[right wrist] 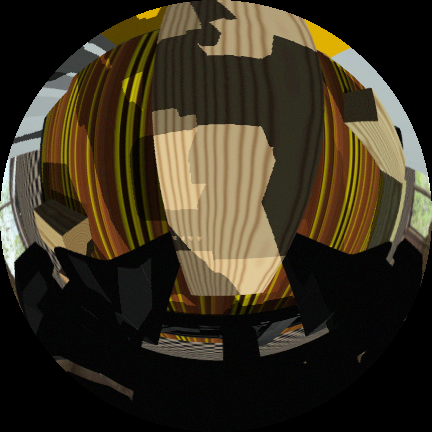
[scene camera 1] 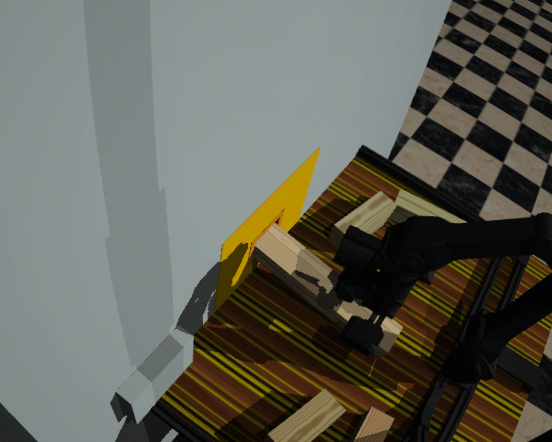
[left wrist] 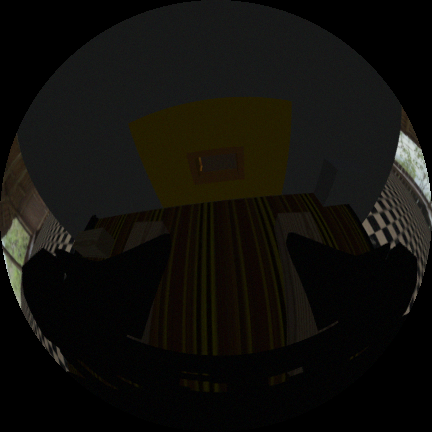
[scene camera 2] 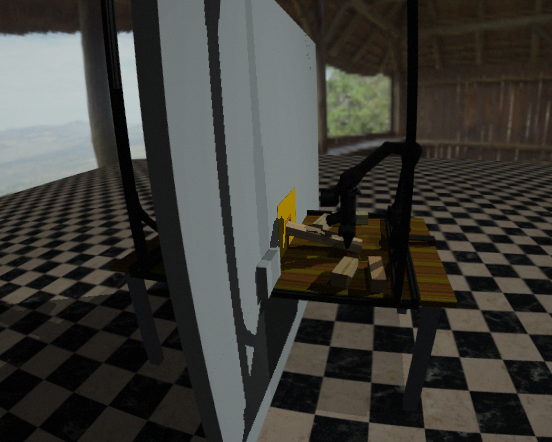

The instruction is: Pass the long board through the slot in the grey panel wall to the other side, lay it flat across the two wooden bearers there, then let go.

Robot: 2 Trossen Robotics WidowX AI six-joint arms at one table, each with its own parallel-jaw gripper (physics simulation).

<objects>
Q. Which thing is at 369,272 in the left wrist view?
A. My left gripper.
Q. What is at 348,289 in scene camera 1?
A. My right gripper.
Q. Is my left gripper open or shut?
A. Open.
</objects>
